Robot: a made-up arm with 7 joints. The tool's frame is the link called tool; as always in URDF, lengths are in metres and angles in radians.
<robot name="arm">
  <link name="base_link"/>
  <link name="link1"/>
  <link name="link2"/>
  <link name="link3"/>
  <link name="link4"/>
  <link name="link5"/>
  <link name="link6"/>
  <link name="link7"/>
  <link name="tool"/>
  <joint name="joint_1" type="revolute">
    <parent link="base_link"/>
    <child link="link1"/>
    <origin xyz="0 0 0.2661" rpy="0 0 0"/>
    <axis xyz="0 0 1"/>
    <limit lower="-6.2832" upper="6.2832"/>
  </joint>
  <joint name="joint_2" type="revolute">
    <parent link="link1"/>
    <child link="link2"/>
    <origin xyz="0 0 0" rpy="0 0 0"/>
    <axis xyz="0 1 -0.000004"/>
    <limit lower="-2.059" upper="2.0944"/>
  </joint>
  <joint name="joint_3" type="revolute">
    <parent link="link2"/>
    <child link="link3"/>
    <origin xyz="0 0 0.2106" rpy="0 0 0"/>
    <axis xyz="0 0 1"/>
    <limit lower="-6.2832" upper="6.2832"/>
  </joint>
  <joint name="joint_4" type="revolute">
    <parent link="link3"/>
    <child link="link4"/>
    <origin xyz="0.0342 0 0" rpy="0 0 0"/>
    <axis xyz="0 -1 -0.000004"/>
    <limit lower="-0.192" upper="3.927"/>
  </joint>
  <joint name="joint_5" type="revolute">
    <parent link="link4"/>
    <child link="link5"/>
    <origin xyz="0.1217 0 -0.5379" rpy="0 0 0"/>
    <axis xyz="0 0.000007 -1"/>
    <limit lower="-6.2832" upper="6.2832"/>
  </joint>
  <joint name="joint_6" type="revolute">
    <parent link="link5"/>
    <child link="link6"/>
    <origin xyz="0 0 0" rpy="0 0 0"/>
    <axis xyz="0 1 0.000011"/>
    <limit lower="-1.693" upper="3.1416"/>
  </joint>
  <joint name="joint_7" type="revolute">
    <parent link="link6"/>
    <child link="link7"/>
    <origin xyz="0.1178 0 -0.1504" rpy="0 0 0"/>
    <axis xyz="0 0.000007 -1"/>
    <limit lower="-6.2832" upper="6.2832"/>
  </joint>
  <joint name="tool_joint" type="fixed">
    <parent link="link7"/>
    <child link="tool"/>
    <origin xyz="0 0 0" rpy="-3.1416 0 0"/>
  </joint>
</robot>
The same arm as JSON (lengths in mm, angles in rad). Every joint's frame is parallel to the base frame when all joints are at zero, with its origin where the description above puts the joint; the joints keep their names.
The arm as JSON. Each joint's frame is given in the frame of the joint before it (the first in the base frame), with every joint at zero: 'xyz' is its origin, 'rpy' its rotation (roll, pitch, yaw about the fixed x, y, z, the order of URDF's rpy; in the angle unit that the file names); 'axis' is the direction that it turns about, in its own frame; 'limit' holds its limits. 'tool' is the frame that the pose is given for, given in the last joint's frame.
{
  "units": {
    "length": "mm",
    "angle": "rad"
  },
  "joints": [
    {
      "name": "joint_1",
      "type": "revolute",
      "origin": {
        "xyz": [
          0.0,
          0.0,
          266.1
        ],
        "rpy": [
          0.0,
          0.0,
          0.0
        ]
      },
      "axis": [
        0.0,
        0.0,
        1.0
      ],
      "limit": {
        "lower": -6.2832,
        "upper": 6.2832
      }
    },
    {
      "name": "joint_2",
      "type": "revolute",
      "origin": {
        "xyz": [
          0.0,
          0.0,
          0.0
        ],
        "rpy": [
          0.0,
          0.0,
          0.0
        ]
      },
      "axis": [
        0.0,
        1.0,
        0.0
      ],
      "limit": {
        "lower": -2.059,
        "upper": 2.0944
      }
    },
    {
      "name": "joint_3",
      "type": "revolute",
      "origin": {
        "xyz": [
          0.0,
          0.0,
          210.6
        ],
        "rpy": [
          0.0,
          0.0,
          0.0
        ]
      },
      "axis": [
        0.0,
        0.0,
        1.0
      ],
      "limit": {
        "lower": -6.2832,
        "upper": 6.2832
      }
    },
    {
      "name": "joint_4",
      "type": "revolute",
      "origin": {
        "xyz": [
          34.2,
          0.0,
          0.0
        ],
        "rpy": [
          0.0,
          0.0,
          0.0
        ]
      },
      "axis": [
        0.0,
        -1.0,
        0.0
      ],
      "limit": {
        "lower": -0.192,
        "upper": 3.927
      }
    },
    {
      "name": "joint_5",
      "type": "revolute",
      "origin": {
        "xyz": [
          121.7,
          0.0,
          -537.9
        ],
        "rpy": [
          0.0,
          0.0,
          0.0
        ]
      },
      "axis": [
        0.0,
        0.0,
        -1.0
      ],
      "limit": {
        "lower": -6.2832,
        "upper": 6.2832
      }
    },
    {
      "name": "joint_6",
      "type": "revolute",
      "origin": {
        "xyz": [
          0.0,
          0.0,
          0.0
        ],
        "rpy": [
          0.0,
          0.0,
          0.0
        ]
      },
      "axis": [
        0.0,
        1.0,
        0.0
      ],
      "limit": {
        "lower": -1.693,
        "upper": 3.1416
      }
    },
    {
      "name": "joint_7",
      "type": "revolute",
      "origin": {
        "xyz": [
          117.8,
          0.0,
          -150.4
        ],
        "rpy": [
          0.0,
          0.0,
          0.0
        ]
      },
      "axis": [
        0.0,
        0.0,
        -1.0
      ],
      "limit": {
        "lower": -6.2832,
        "upper": 6.2832
      }
    }
  ],
  "tool": {
    "origin": {
      "xyz": [
        0.0,
        0.0,
        0.0
      ],
      "rpy": [
        3.1416,
        0.0,
        0.0
      ]
    }
  }
}

